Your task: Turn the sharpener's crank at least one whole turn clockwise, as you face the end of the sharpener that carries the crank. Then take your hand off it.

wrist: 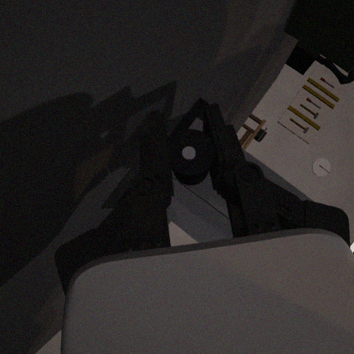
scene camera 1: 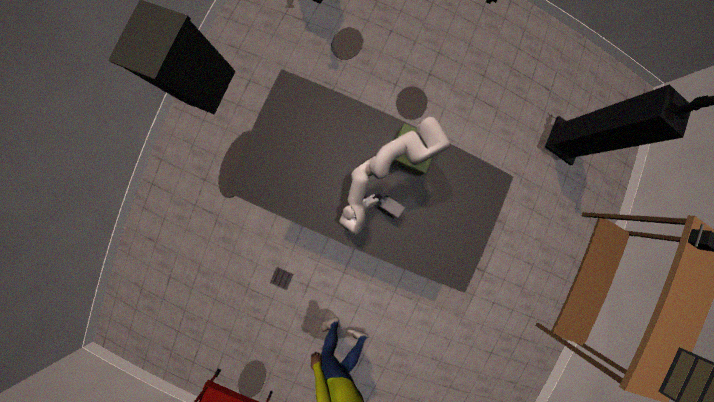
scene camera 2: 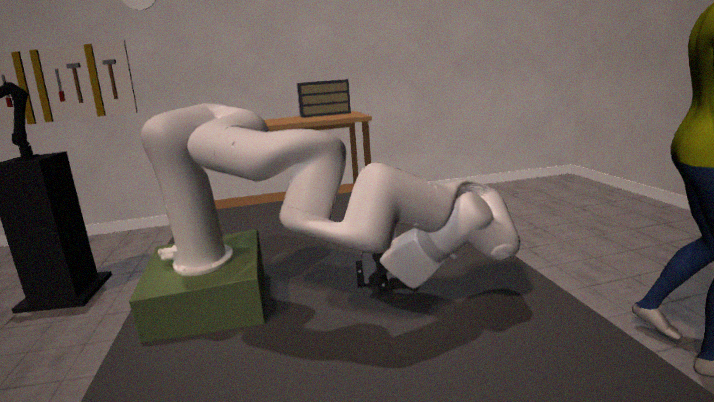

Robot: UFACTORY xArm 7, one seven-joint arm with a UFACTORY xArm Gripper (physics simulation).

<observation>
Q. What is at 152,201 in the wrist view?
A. The gripper.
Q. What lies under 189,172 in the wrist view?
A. A black crank handle.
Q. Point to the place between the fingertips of the gripper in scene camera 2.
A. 374,287
</observation>
